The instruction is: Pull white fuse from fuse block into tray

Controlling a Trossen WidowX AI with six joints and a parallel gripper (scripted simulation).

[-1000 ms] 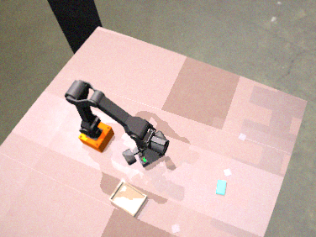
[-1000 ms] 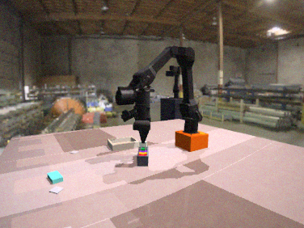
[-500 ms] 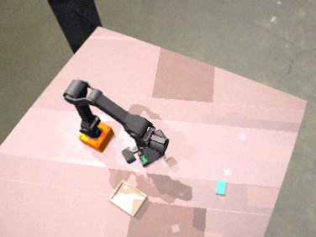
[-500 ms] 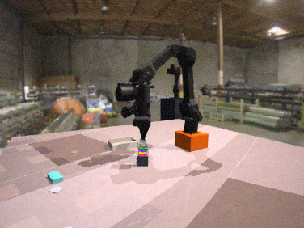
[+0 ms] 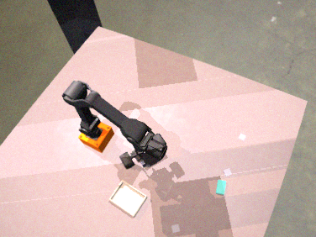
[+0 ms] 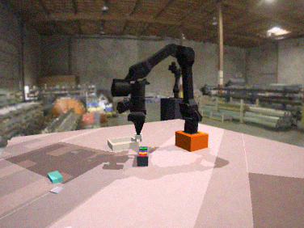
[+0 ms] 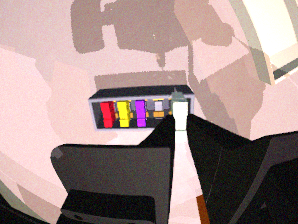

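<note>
My gripper tip is now 170 mm to the left of the white tray, 90 mm above it and 10 mm past it. The rest, counted from my gripper tip: white fuse: 10 mm below; then green fuse: 70 mm below, 20 mm behind, 10 mm to the left; then purple fuse: 70 mm below, 40 mm to the left.
</note>
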